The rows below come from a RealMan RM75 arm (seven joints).
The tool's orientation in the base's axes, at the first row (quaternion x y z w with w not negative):
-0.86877 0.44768 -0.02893 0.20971
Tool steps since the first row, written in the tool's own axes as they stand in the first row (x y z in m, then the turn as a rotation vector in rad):
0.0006 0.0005 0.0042 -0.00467 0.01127 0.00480
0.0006 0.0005 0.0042 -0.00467 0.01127 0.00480
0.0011 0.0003 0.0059 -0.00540 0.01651 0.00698
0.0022 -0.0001 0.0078 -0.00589 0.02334 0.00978
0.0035 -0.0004 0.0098 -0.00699 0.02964 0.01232
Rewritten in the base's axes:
0.0010 0.0007 -0.0041 -0.01028 -0.00045 -0.00813
0.0010 0.0007 -0.0041 -0.01028 -0.00045 -0.00813
0.0018 0.0010 -0.0056 -0.01421 -0.00181 -0.01206
0.0032 0.0010 -0.0074 -0.01906 -0.00397 -0.01720
0.0047 0.0008 -0.0092 -0.02394 -0.00546 -0.02182

